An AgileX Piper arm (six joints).
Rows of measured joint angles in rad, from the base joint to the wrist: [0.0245, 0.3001, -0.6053, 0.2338, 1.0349, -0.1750]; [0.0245, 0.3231, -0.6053, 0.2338, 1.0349, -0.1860]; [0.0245, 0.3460, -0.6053, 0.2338, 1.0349, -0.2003]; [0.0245, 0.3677, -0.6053, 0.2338, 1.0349, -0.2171]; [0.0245, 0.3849, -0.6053, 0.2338, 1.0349, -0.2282]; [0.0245, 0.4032, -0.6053, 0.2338, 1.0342, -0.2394]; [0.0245, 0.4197, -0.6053, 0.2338, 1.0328, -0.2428]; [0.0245, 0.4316, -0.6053, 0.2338, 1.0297, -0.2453]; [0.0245, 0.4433, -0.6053, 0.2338, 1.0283, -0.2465]
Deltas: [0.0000, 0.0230, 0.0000, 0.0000, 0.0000, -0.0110]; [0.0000, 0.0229, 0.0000, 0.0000, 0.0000, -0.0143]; [0.0000, 0.0217, 0.0000, 0.0000, 0.0000, -0.0168]; [0.0000, 0.0172, 0.0000, 0.0000, 0.0000, -0.0111]; [0.0000, 0.0183, 0.0000, 0.0000, -0.0007, -0.0112]; [0.0000, 0.0165, 0.0000, 0.0000, -0.0014, -0.0034]; [0.0000, 0.0119, 0.0000, 0.0000, -0.0031, -0.0025]; [0.0000, 0.0117, 0.0000, 0.0000, -0.0014, -0.0012]
